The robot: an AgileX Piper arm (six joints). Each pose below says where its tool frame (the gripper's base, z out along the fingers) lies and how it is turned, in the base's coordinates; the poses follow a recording.
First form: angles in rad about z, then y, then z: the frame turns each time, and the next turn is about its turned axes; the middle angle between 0 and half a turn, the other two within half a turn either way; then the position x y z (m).
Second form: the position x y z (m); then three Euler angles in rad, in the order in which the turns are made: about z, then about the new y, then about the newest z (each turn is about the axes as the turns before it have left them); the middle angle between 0 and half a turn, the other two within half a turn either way. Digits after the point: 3 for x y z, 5 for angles.
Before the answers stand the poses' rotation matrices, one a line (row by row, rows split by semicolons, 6 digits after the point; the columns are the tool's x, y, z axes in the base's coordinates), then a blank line. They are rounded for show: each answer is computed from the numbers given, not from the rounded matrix.
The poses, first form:
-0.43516 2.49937 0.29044 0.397 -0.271 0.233
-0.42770 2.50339 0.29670 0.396 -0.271 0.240
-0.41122 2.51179 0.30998 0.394 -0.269 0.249
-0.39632 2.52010 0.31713 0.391 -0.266 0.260
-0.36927 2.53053 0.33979 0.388 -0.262 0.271
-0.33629 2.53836 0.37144 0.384 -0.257 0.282
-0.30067 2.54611 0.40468 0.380 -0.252 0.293
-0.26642 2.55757 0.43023 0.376 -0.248 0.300
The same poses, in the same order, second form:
-0.575003 0.611847 0.543154; 0.583114 0.772153 -0.252502; -0.573890 0.171531 -0.800766
-0.577621 0.610323 0.542089; 0.584612 0.772766 -0.247106; -0.569722 0.174178 -0.803168
-0.583534 0.606642 0.539884; 0.587251 0.774408 -0.235434; -0.560914 0.179664 -0.808144
-0.592214 0.600655 0.537118; 0.585863 0.778618 -0.224764; -0.553215 0.181569 -0.813010
-0.599861 0.594874 0.535063; 0.589540 0.780743 -0.207082; -0.540934 0.191221 -0.819039
-0.604594 0.589639 0.535530; 0.595842 0.780979 -0.187204; -0.528620 0.205909 -0.823506
-0.610263 0.583572 0.535745; 0.601442 0.781455 -0.166119; -0.515603 0.220843 -0.827878
-0.621667 0.574960 0.531931; 0.601990 0.785197 -0.145168; -0.501137 0.229971 -0.834251

0.397 -0.271 0.233 -0.43516 2.49937 0.29044
0.396 -0.271 0.240 -0.42770 2.50339 0.29670
0.394 -0.269 0.249 -0.41122 2.51179 0.30998
0.391 -0.266 0.260 -0.39632 2.52010 0.31713
0.388 -0.262 0.271 -0.36927 2.53053 0.33979
0.384 -0.257 0.282 -0.33629 2.53836 0.37144
0.380 -0.252 0.293 -0.30067 2.54611 0.40468
0.376 -0.248 0.300 -0.26642 2.55757 0.43023

